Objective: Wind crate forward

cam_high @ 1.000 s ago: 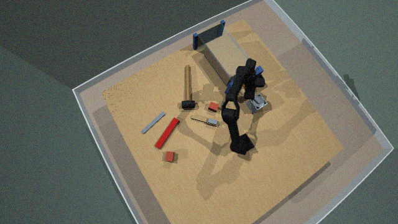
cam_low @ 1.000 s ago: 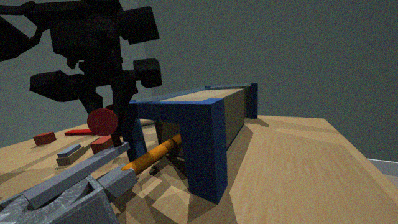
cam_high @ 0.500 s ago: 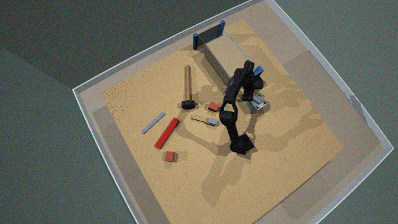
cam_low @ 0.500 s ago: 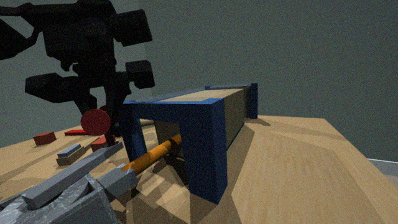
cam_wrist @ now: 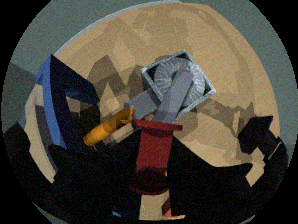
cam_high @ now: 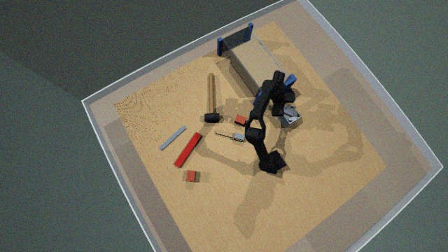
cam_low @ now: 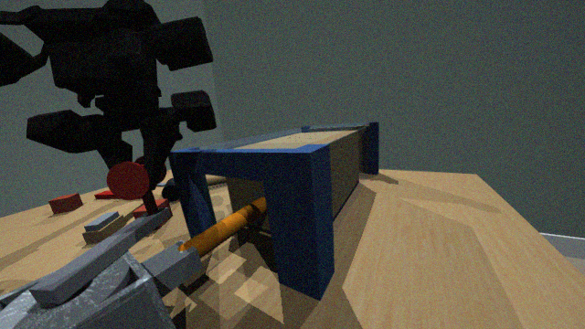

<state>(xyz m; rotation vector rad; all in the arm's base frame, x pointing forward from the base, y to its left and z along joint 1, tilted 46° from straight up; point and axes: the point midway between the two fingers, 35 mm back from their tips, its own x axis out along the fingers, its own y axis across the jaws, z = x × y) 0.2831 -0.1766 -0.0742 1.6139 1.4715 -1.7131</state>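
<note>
The blue frame is 90 mm ahead of my gripper tip, 40 mm to the right of it and 30 mm below it. Round my gripper tip: red grip 10 mm to the left, 10 mm ahead; then brush-like tool 320 mm to the left, 110 mm below, 10 mm behind; then grey winch 100 mm below, 90 mm behind, 60 mm to the right.
</note>
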